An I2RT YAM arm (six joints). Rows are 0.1 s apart.
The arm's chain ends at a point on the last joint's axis. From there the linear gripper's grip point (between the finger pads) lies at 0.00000 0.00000 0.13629 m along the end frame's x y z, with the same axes.
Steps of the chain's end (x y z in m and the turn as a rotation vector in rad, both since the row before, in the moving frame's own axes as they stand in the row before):
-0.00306 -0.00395 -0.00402 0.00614 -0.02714 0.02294
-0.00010 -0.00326 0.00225 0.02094 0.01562 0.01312
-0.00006 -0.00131 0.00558 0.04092 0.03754 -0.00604
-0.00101 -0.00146 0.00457 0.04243 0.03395 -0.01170
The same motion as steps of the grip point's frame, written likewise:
-0.00675 -0.00483 -0.00407 0.00614 -0.02714 0.02294
0.00205 -0.00610 0.00220 0.02094 0.01562 0.01312
0.00504 -0.00690 0.00537 0.04092 0.03754 -0.00604
0.00358 -0.00727 0.00437 0.04243 0.03395 -0.01170

